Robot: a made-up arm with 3 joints. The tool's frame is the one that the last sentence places.
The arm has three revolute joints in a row. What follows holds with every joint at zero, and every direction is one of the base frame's.
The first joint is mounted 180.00 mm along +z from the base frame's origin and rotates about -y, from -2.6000 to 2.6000 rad.
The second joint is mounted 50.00 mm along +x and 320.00 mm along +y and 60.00 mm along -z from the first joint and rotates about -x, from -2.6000 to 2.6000 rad.
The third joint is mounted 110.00 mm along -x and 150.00 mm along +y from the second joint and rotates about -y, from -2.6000 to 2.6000 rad.
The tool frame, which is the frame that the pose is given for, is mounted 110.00 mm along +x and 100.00 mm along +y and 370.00 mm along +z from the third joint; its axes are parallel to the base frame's.
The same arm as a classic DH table. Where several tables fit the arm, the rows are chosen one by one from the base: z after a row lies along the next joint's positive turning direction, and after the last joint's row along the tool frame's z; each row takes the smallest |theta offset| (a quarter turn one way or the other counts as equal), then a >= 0, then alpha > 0; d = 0 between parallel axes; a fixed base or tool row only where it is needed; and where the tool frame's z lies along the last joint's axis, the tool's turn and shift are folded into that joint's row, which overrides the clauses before.
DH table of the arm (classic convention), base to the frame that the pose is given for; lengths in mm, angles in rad. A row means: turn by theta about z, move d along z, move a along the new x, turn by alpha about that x. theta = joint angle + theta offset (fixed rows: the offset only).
base (fixed): a 0; alpha 1.5708; d 180; theta offset 0
joint 1: a 60; alpha 1.5708; d -320; theta offset -1.5708
joint 2: a 0; alpha -1.5708; d 60; theta offset 0
joint 3: a 110; alpha -1.5708; d -250; theta offset 1.5708
tool (fixed): a 0; alpha 0; d 370; theta offset 0
Joint limits (rad, base to tool): -2.6..2.6 -2.6..2.6 -2.6..2.6

